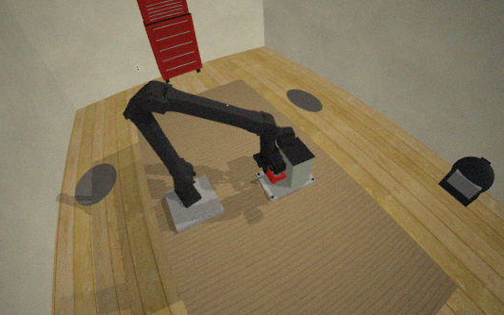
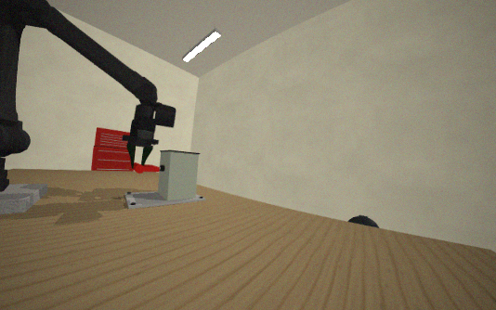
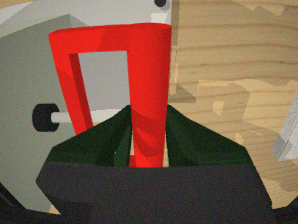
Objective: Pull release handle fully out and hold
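Right now my hand is 10 cm above the grey baseplate, 9 cm short of it and 2 cm to the left of it.
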